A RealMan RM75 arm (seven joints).
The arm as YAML. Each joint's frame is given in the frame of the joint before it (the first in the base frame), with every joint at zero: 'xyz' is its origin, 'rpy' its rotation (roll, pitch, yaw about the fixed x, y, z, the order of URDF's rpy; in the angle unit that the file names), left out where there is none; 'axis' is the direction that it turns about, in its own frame. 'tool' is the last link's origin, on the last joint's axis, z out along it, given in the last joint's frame.
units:
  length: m
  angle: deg
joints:
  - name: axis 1
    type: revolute
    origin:
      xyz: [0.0, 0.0, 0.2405]
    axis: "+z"
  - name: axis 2
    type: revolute
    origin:
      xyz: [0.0, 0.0, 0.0]
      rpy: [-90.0, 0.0, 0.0]
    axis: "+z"
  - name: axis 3
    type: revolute
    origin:
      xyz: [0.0, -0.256, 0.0]
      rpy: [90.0, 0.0, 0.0]
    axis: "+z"
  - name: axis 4
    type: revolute
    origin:
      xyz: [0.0, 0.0, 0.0]
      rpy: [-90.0, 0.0, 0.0]
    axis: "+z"
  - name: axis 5
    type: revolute
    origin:
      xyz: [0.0, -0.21, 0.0]
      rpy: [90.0, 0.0, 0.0]
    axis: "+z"
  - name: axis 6
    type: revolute
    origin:
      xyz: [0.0, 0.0, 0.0]
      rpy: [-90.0, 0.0, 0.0]
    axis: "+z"
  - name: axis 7
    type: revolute
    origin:
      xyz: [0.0, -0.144, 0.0]
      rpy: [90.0, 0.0, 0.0]
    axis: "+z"
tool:
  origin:
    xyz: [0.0, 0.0, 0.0]
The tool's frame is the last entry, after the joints.
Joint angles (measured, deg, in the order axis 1, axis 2, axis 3, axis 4, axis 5, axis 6, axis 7), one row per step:
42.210, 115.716, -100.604, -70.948, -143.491, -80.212, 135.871
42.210, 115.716, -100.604, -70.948, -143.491, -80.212, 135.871
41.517, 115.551, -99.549, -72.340, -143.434, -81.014, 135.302
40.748, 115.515, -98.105, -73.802, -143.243, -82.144, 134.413
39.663, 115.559, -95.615, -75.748, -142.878, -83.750, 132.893
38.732, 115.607, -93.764, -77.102, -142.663, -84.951, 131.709
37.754, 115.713, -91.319, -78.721, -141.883, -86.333, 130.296
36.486, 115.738, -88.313, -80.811, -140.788, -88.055, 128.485
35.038, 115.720, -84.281, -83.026, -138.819, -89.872, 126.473
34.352, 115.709, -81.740, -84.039, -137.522, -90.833, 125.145
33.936, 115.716, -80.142, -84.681, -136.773, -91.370, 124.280
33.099, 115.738, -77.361, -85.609, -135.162, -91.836, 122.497
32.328, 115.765, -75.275, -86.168, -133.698, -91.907, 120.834
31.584, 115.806, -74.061, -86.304, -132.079, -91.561, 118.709
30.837, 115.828, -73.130, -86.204, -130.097, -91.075, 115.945
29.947, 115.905, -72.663, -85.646, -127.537, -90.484, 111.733
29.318, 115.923, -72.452, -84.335, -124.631, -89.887, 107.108
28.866, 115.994, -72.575, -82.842, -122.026, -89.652, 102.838
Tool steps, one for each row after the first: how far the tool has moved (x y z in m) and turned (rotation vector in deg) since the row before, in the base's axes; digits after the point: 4 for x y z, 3 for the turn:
0.0000, 0.0000, 0.0000, 0.000, 0.000, 0.000
-0.0007, -0.0001, 0.0053, 0.252, 0.600, 0.156
-0.0007, -0.0007, 0.0057, 0.035, 0.807, 0.070
-0.0008, -0.0005, 0.0089, 0.163, 1.406, 0.050
0.0009, -0.0008, 0.0067, 0.142, 0.920, -0.079
-0.0006, -0.0009, 0.0081, 0.165, 1.702, -0.061
0.0000, -0.0014, 0.0110, 0.303, 2.049, 0.106
0.0001, -0.0011, 0.0143, 0.736, 3.160, -0.107
0.0002, -0.0001, 0.0087, 0.526, 1.963, 0.071
0.0002, 0.0001, 0.0056, 0.445, 1.177, 0.156
0.0008, 0.0004, 0.0094, 0.984, 2.356, 0.523
0.0013, 0.0002, 0.0069, 0.847, 1.949, 0.627
0.0011, -0.0005, 0.0033, 0.311, 1.640, 1.290
0.0007, -0.0008, 0.0021, 0.017, 1.671, 1.950
0.0010, -0.0021, -0.0007, -0.677, 1.700, 3.167
0.0010, -0.0019, -0.0026, -1.082, 1.853, 3.365
0.0009, -0.0027, -0.0042, -1.437, 1.591, 3.060

